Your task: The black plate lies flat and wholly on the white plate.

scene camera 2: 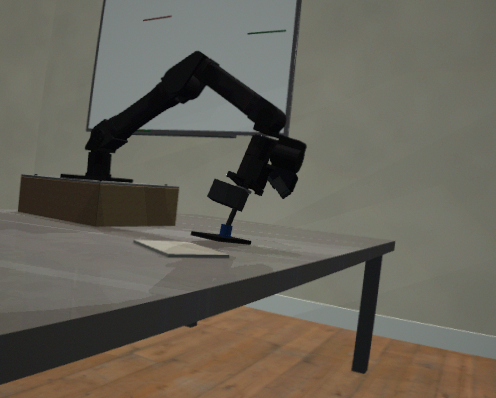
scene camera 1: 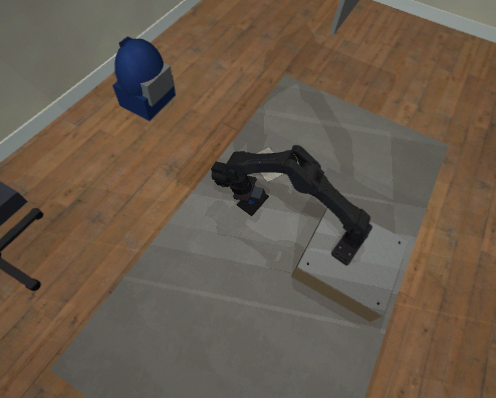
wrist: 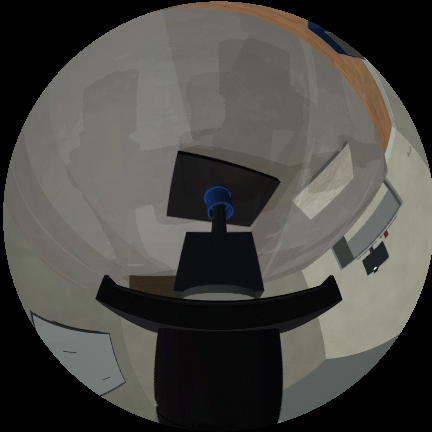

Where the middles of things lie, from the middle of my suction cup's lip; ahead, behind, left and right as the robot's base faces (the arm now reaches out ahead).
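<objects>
The white plate (scene camera 2: 175, 249) is 2 cm below my suction cup, 6 cm ahead of it and 21 cm to the right of it. As for the black plate (wrist: 250, 189), that's 1 cm below my suction cup and 1 cm to the right of it.
</objects>
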